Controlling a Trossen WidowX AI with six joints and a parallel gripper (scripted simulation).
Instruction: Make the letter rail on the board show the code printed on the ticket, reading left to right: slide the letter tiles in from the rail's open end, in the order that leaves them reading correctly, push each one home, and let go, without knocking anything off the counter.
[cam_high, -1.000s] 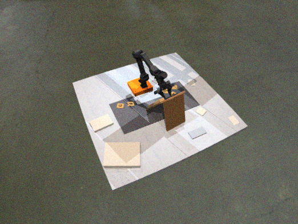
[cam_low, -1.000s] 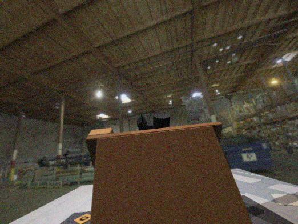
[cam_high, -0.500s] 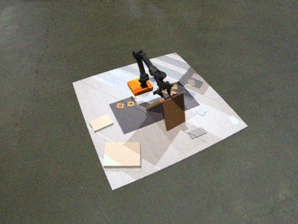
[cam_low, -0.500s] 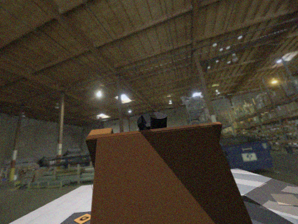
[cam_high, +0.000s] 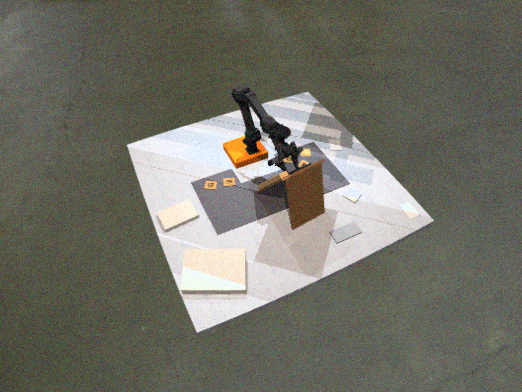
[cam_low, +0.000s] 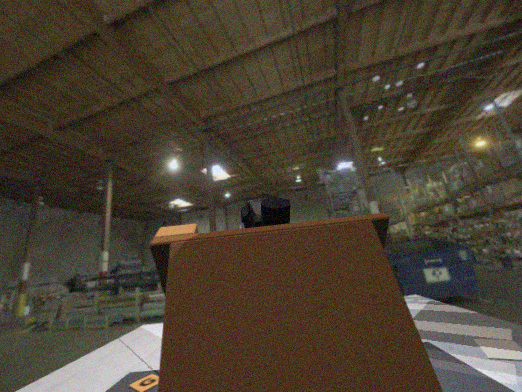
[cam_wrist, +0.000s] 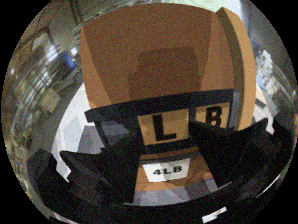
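The white ticket is 8 cm below my gripper tip and 5 cm behind it. Round my gripper tip: dark mat 16 cm below, 15 cm behind, 6 cm to the right; grey plate 34 cm ahead, 16 cm below, 11 cm to the left.
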